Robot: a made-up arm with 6 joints. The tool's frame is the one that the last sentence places.
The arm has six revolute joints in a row. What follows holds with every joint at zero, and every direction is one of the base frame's. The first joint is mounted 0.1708 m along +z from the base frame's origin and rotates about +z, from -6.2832 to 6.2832 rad. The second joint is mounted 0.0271 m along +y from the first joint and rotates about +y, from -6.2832 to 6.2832 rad. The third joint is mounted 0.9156 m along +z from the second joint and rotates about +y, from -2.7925 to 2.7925 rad. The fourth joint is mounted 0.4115 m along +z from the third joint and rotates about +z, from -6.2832 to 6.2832 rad. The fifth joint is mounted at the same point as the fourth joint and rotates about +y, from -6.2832 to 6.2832 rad. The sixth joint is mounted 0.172 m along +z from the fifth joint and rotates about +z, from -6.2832 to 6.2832 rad. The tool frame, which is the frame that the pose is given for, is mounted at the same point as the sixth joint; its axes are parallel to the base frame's.
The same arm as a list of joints. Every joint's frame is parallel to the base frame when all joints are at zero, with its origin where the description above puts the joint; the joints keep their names.
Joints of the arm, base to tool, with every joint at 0 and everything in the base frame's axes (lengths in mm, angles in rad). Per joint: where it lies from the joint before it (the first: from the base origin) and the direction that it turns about. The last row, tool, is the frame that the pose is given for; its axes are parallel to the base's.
joint 1: axis +z origin 0 0 170.8
joint 2: axis +y origin 0 27.1 0
joint 3: axis +y origin 0 0 915.6
joint 4: axis +z origin 0 0 411.5
joint 5: axis +y origin 0 0 0
joint 6: axis +z origin 0 0 172
tool: origin 0 0 0
Joint limits (rad, base to tool): -6.2832..6.2832 -6.2832..6.2832 -2.7925..2.7925 -6.2832..6.2832 -6.2832..6.2832 -6.2832..6.2832

